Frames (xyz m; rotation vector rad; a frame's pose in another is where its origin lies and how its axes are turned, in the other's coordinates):
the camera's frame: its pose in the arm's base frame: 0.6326 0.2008 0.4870 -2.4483 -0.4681 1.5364
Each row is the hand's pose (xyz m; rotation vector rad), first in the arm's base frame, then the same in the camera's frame.
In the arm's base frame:
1: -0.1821 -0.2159 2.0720 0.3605 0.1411 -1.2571
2: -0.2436 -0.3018 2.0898 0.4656 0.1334 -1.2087
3: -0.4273 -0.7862 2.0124 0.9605 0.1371 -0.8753
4: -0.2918 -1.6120 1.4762 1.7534 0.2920 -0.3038
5: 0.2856 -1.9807 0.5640 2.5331 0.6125 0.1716
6: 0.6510 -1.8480 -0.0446 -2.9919 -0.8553 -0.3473
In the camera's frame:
1: -1.8078 -0.2822 0.0435 -1.5833 -1.3624 1.1474
2: -1.8798 -0.2182 0.0902 -1.5880 -1.2344 1.1587
3: -2.0715 0.2292 0.2838 -1.6289 -0.5742 1.1456
4: -1.8797 1.1992 0.3845 -1.4549 0.3985 0.8005
5: -1.0238 1.9422 0.2548 -0.9726 1.0375 0.1975
6: -0.3187 2.0839 0.1904 -0.5565 1.2152 -0.1940

